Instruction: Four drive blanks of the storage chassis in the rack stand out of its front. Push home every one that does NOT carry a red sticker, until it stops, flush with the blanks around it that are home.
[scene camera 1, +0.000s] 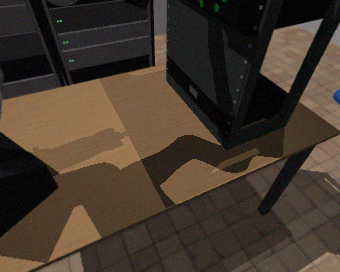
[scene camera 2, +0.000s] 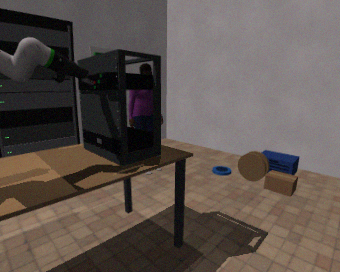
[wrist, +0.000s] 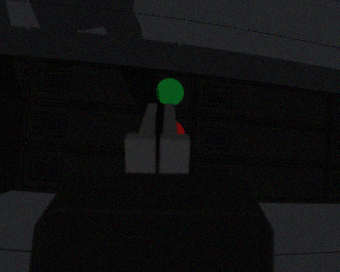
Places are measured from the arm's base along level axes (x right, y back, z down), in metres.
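Pixels of known places: gripper, fingertip midpoint: (scene camera 2: 92, 83) (wrist: 160, 120).
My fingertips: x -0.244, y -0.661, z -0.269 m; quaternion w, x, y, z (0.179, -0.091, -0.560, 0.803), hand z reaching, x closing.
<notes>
Ahead of a thing's pixels: the offset from my fingertips to its middle. "*": to the spot under its first point. Level surfaces: height alone.
The storage chassis (scene camera 2: 112, 81) (scene camera 1: 230, 15) sits high in the black rack (scene camera 2: 123, 125) (scene camera 1: 260, 132). In the wrist view its dark front shows rows of blanks, too dim to tell which stand out. A green sticker @(dx -0.010, dy -0.012, dz +0.021 m) (wrist: 170, 92) shows just beyond the fingertips. Part of a red sticker @(dx -0.012, dy -0.011, dz -0.007 m) (wrist: 180, 128) shows beside the right finger, which hides the rest. Scene camera 2 shows several green dots and a small red dot @(* dx -0.010, dy -0.011, dz -0.006 m) (scene camera 2: 94, 82) on the front. My gripper (wrist: 160, 120) (scene camera 2: 92, 79) is shut and empty, with its fingertips close in front of the chassis; contact cannot be told.
The rack stands on the wooden table @(dz +0.453 m) (scene camera 1: 125, 95) (scene camera 2: 65, 155). A person in a purple top (scene camera 2: 142, 102) shows through the rack's open side. A server cabinet (scene camera 2: 73, 60) stands behind at the left. A blue crate (scene camera 2: 282, 162), a carton (scene camera 2: 281, 183) and a round brown object (scene camera 2: 252, 166) are on the floor.
</notes>
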